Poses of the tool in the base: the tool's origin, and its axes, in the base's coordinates. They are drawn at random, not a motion.
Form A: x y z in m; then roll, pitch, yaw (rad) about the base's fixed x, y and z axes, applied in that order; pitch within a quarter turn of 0, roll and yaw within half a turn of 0.
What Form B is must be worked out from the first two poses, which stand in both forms.
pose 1, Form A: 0.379, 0.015, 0.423, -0.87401, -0.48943, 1.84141
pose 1, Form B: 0.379, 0.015, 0.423, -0.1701, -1.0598, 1.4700
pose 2, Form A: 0.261, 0.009, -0.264, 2.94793, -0.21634, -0.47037
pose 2, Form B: 0.261, 0.009, -0.264, 2.8071, -0.7040, 0.2401
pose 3, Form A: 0.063, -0.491, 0.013, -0.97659, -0.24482, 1.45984
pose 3, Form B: 0.063, -0.491, 0.013, -0.6148, -0.8735, 1.2109
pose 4, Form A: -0.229, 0.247, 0.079, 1.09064, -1.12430, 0.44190
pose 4, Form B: -0.229, 0.247, 0.079, 1.2020, -0.7931, 0.9748
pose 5, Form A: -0.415, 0.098, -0.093, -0.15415, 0.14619, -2.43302
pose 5, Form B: -0.415, 0.098, -0.093, 0.1079, 0.2520, -2.4104
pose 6, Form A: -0.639, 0.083, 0.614, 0.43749, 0.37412, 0.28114
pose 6, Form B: -0.639, 0.083, 0.614, 0.3770, 0.4256, 0.1917
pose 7, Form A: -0.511, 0.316, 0.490, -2.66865, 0.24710, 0.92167
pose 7, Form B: -0.511, 0.316, 0.490, -2.5125, -1.1551, 0.6036
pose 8, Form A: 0.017, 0.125, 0.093, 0.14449, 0.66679, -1.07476
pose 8, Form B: 0.017, 0.125, 0.093, 0.4845, 0.5270, -1.0793
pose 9, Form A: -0.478, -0.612, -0.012, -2.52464, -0.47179, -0.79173
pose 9, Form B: -0.478, -0.612, -0.012, -2.4839, 0.8215, -0.8991
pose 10, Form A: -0.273, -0.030, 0.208, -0.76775, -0.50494, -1.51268
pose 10, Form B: -0.273, -0.030, 0.208, -0.9845, 0.1873, -1.5934
